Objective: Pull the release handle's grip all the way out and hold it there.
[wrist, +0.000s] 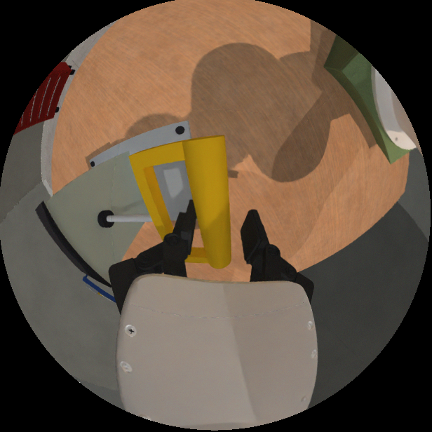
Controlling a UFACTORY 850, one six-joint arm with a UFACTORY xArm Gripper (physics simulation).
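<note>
The release handle's yellow grip point(207, 175) is a thick round bar, upright in the wrist view near the centre. It is joined to a yellow frame point(155, 155) on its left. A pale rod point(130, 218) runs from the frame to a black collar point(104, 218) on a grey-green housing point(80, 200), with a clear length of rod showing. My gripper point(220, 216) is open around the lower part of the grip. The left finger is close beside the grip and partly overlaps the frame in view. A visible gap separates the right finger from the grip.
A light grey plate point(155, 137) with dark bolts lies behind the housing on the wooden table point(125, 65). A red slotted object point(44, 97) is at far left. A green object point(362, 92) with a white rounded part point(390, 105) stands at upper right.
</note>
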